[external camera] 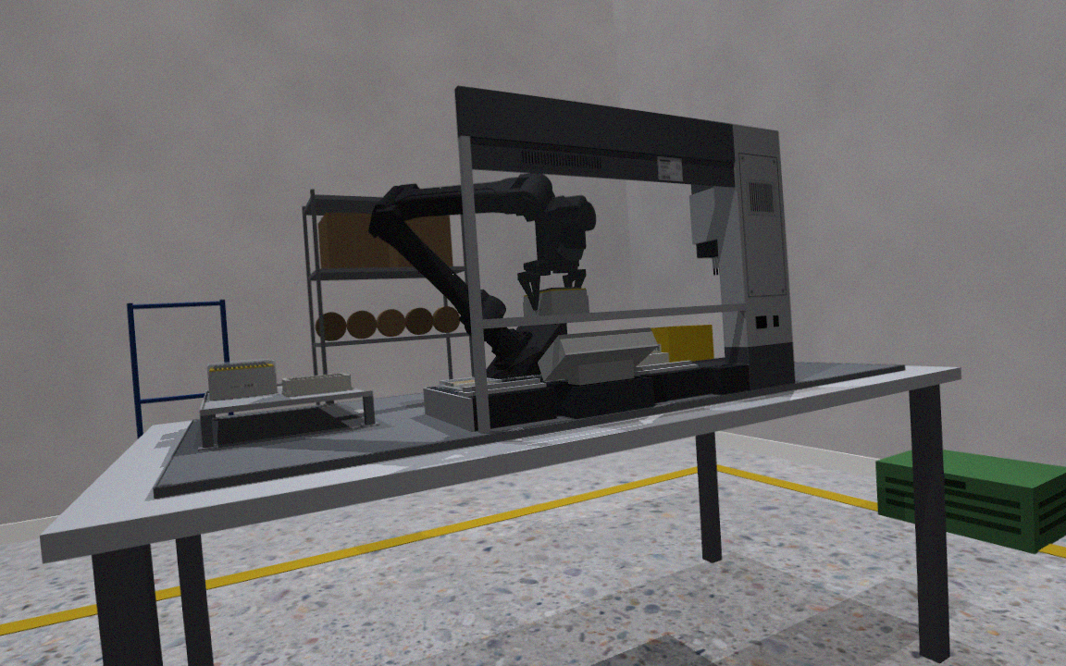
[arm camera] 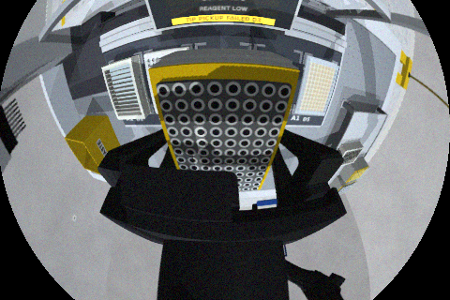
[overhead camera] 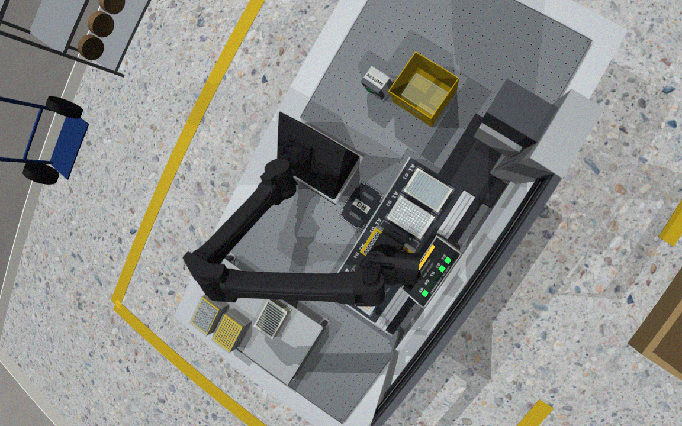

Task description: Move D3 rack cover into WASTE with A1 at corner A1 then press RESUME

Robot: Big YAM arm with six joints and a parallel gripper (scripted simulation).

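My hand is 10 mm short of the plate, 100 mm to the right of it and 140 mm above it. Also, from my hand: frame bar: 190 mm ahead, 40 mm to the left, 30 mm below; then tip rack: 10 mm to the right, 10 mm above; then frame post: 180 mm ahead, 260 mm to the right, 30 mm above.
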